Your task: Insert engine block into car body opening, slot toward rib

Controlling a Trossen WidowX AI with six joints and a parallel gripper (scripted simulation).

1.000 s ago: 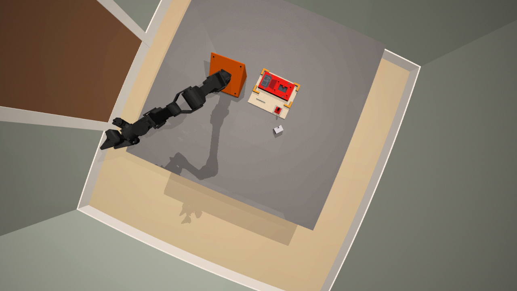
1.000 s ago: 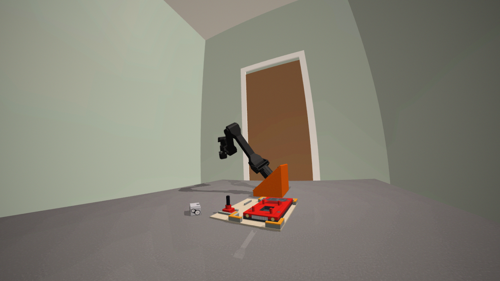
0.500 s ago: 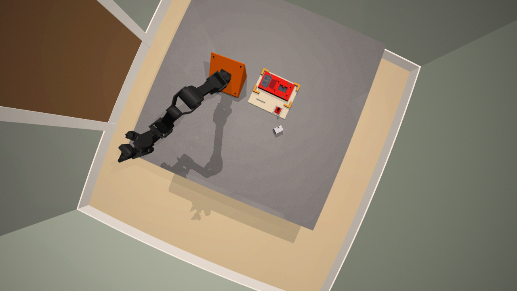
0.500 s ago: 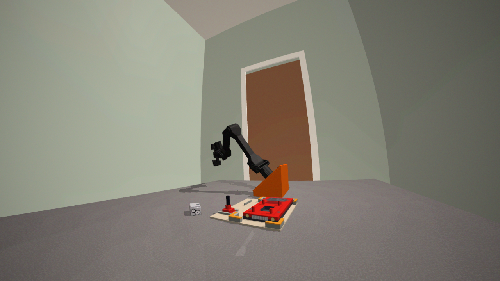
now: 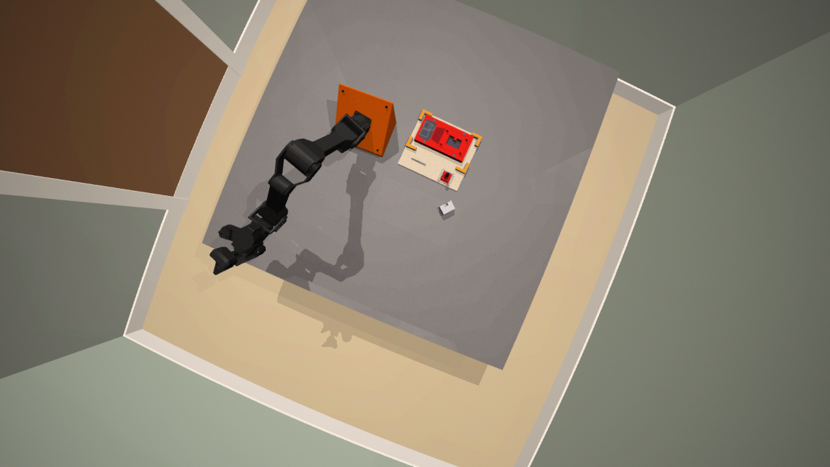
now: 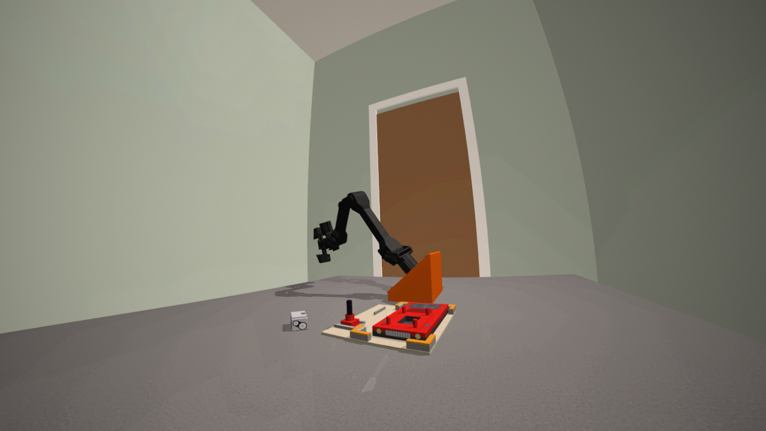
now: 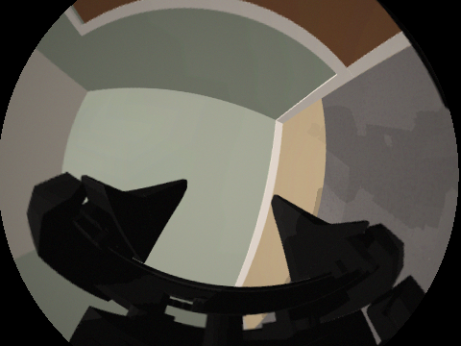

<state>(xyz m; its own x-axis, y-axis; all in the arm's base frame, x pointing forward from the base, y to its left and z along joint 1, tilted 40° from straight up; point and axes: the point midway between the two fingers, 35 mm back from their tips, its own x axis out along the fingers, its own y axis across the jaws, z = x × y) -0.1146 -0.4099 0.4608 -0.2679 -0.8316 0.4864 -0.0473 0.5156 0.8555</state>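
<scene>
My gripper tip is 520 mm short of the engine block, 540 mm to the right of it and 170 mm above it.
</scene>
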